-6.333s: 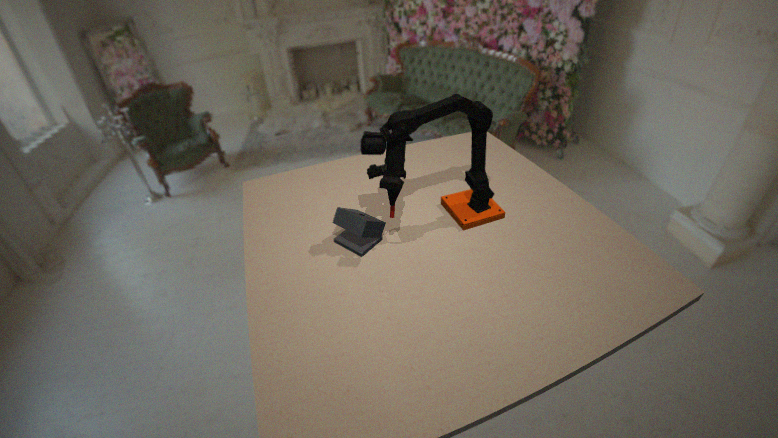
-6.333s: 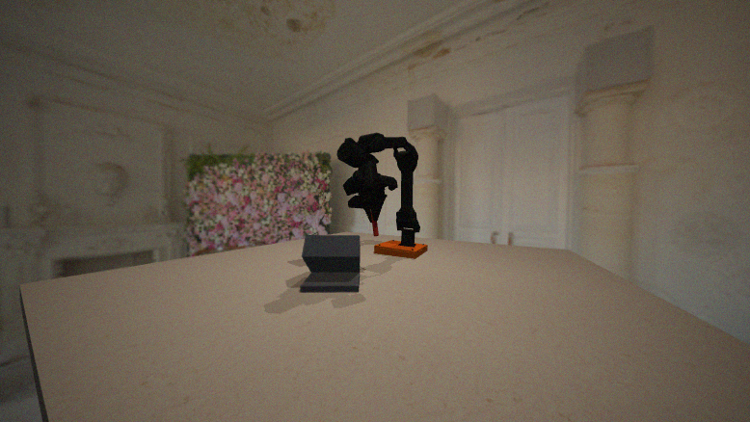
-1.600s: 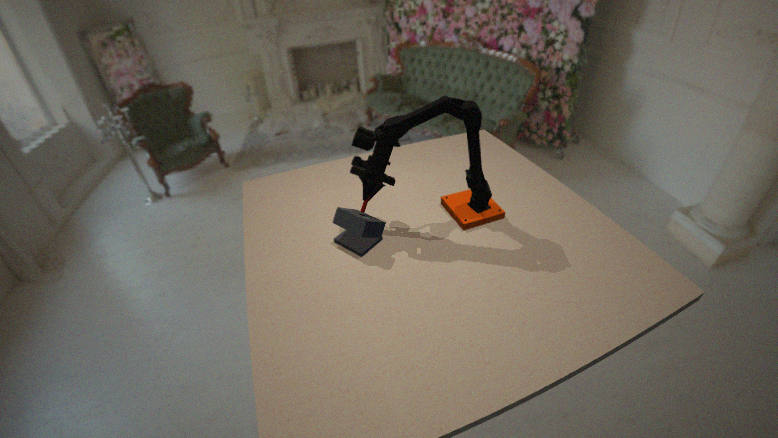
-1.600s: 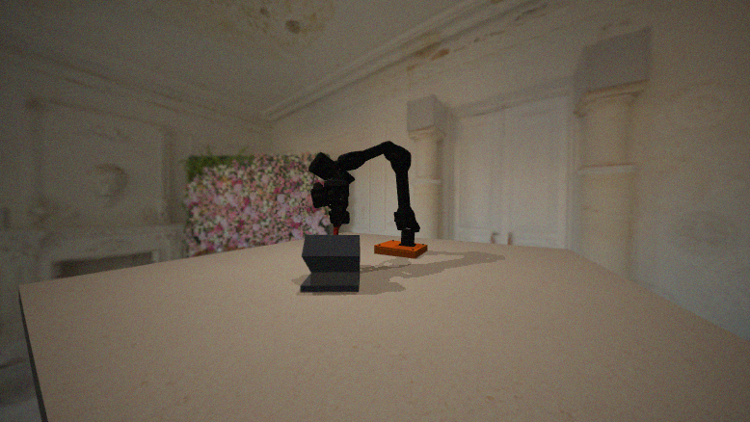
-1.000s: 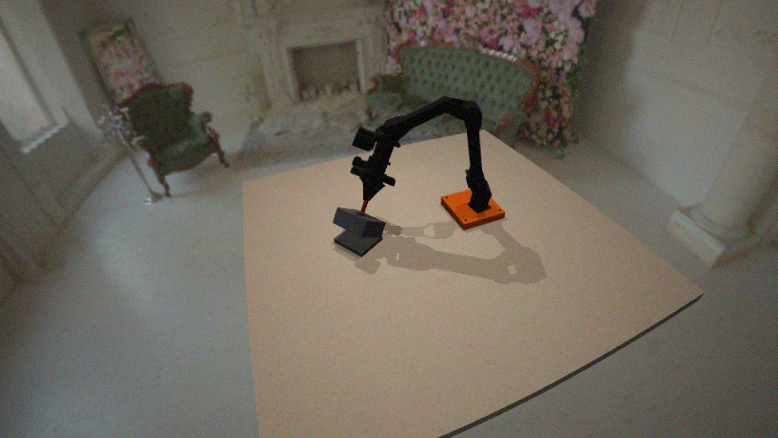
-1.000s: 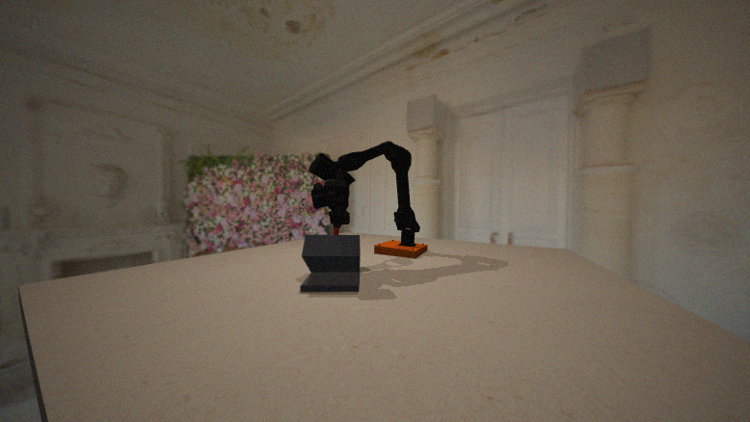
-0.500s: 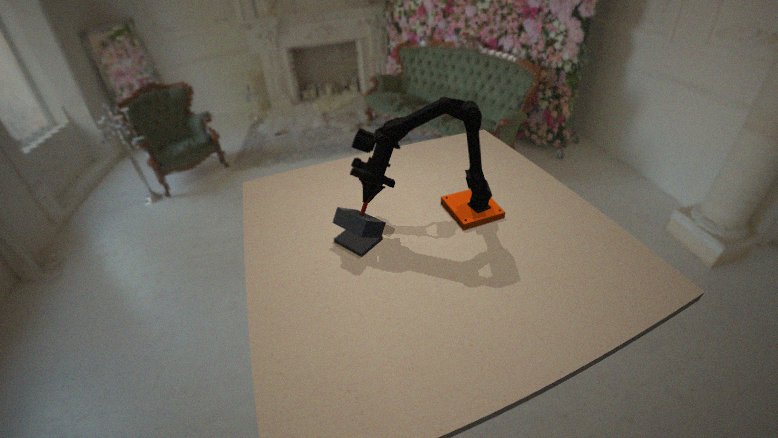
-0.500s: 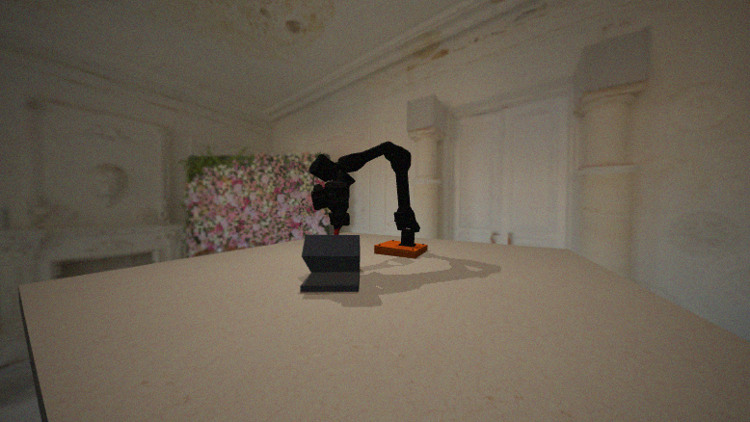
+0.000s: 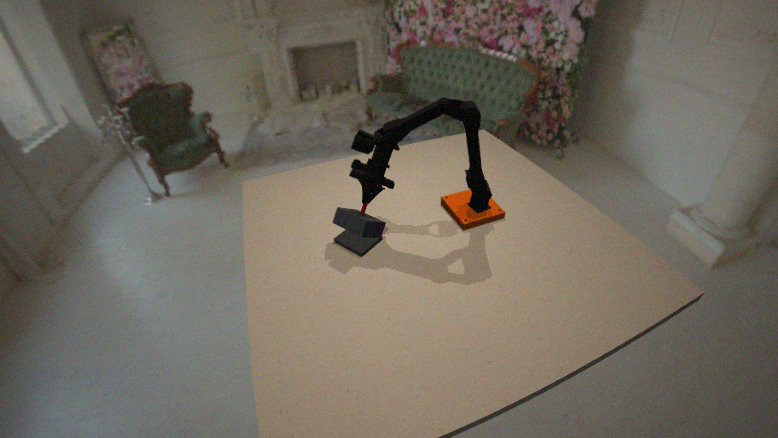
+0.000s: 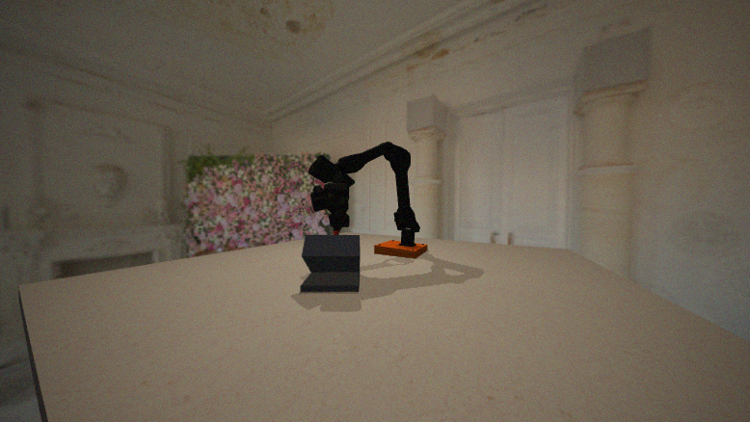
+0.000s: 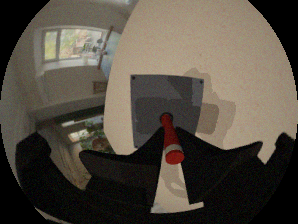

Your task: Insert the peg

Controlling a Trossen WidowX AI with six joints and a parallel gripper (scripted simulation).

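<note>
The dark grey sloped panel lies 3 cm ahead of my gripper tip, 2 cm to the left of it and 5 cm below it. The rest, counted from my gripper tip: flat panel foot (5 cm ahead, 2 cm to the left, 11 cm below); thin red peg (1 cm behind, 1 cm above).
</note>
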